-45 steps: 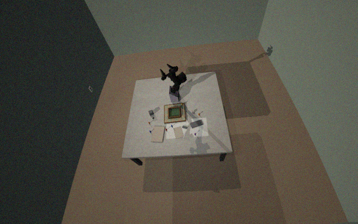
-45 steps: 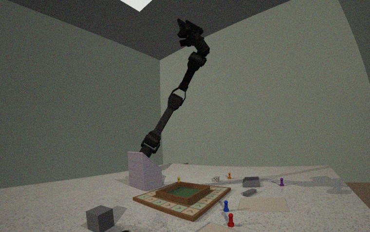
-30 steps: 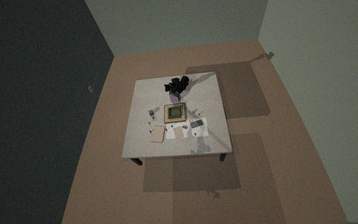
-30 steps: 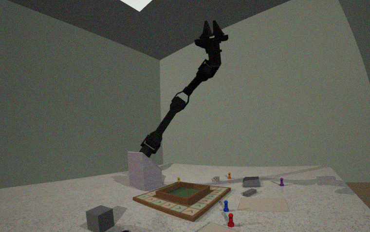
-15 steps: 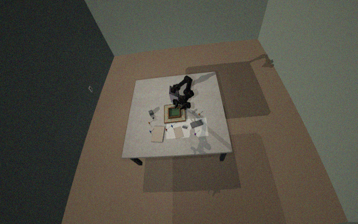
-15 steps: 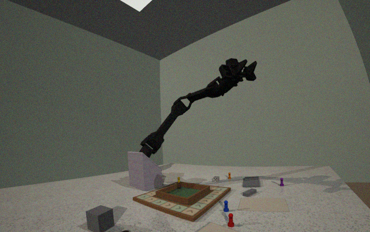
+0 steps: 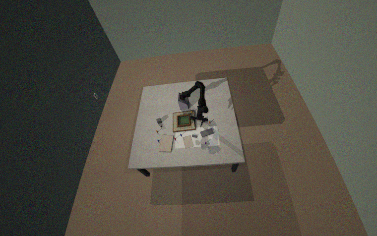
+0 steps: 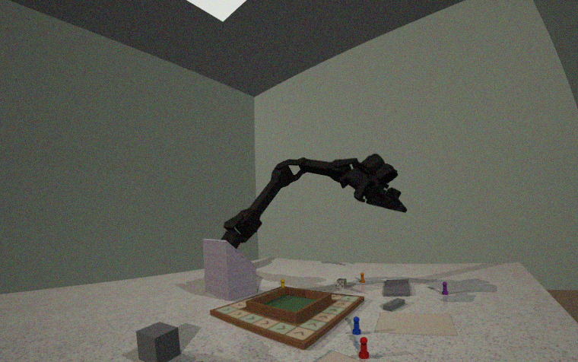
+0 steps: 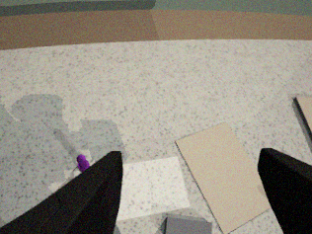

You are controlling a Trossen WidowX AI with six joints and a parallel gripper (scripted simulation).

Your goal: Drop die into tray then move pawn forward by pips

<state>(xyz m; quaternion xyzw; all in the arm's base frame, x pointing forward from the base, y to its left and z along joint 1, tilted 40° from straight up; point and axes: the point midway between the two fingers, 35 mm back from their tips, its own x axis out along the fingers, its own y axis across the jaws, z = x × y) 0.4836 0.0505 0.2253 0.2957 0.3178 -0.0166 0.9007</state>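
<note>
Now: gripper tip 23 cm past the white die, 7 cm to the right of it and 23 cm above it. Also, from my gripper tip: dark flat block (5 cm behind, 9 cm to the left, 23 cm below); grey bar (2 cm behind, 6 cm to the right, 23 cm below); purple pawn (9 cm ahead, 6 cm to the left, 22 cm below).
</note>
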